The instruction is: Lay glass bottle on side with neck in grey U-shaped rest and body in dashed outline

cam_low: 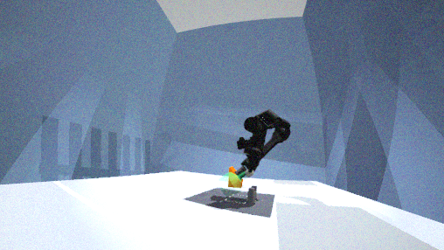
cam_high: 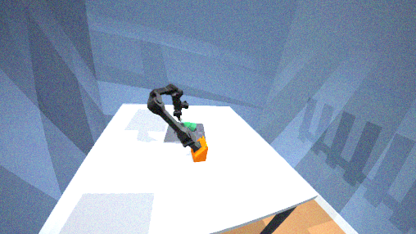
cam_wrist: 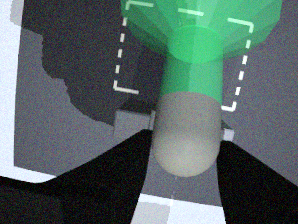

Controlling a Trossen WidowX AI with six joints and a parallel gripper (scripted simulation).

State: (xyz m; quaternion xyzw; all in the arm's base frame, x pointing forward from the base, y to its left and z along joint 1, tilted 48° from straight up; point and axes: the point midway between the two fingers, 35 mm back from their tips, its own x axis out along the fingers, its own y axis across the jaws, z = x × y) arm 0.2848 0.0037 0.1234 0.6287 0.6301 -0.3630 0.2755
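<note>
Right now my gripper tip is 10 mm past the glass bottle, 40 mm to the left of it and 30 mm above it. The rest, counted from my gripper tip: dark grey mat: 10 mm behind, 60 mm to the right, 120 mm below.
</note>
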